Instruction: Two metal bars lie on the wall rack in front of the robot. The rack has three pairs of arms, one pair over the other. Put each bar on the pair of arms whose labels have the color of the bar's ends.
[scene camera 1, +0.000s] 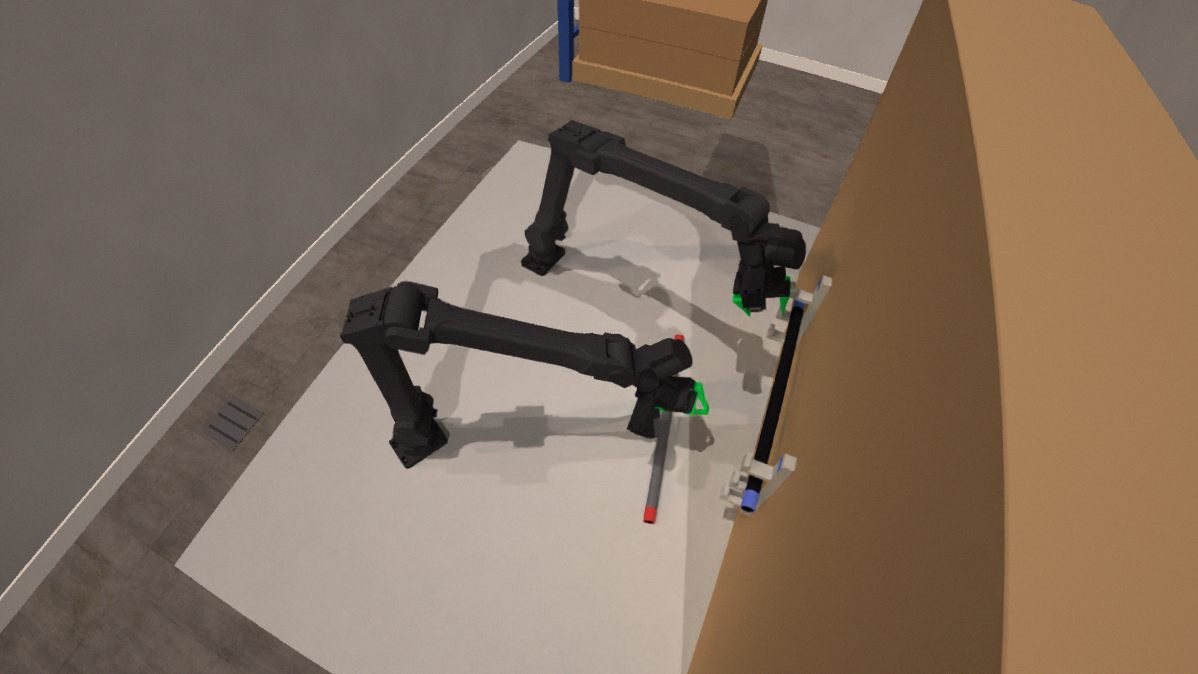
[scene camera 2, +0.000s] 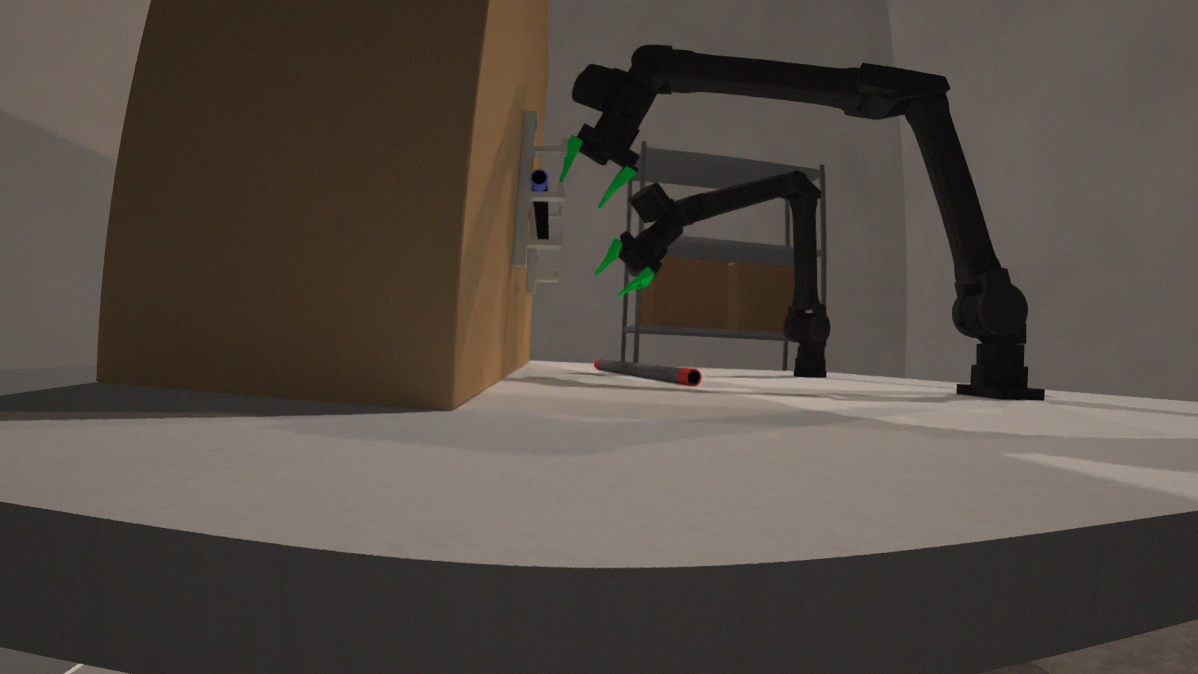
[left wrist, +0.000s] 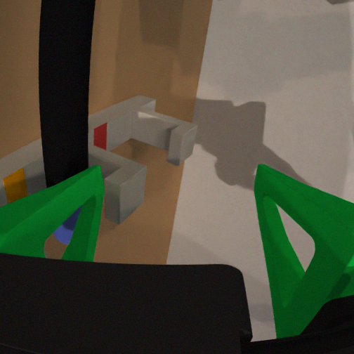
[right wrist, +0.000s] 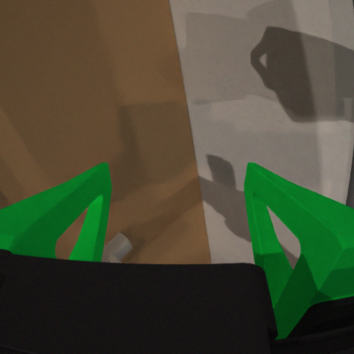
My left gripper shows in scene camera 1, in scene camera 2 (579, 196) and in the left wrist view; in the right wrist view it is out of frame. My right gripper shows in scene camera 1, in scene camera 2 (607, 284) and in the right wrist view; in the left wrist view it is out of frame. The same spot on my right gripper: (right wrist: 80, 297) is (scene camera 1: 673, 410). The same spot on my left gripper: (left wrist: 73, 297) is (scene camera 1: 768, 294).
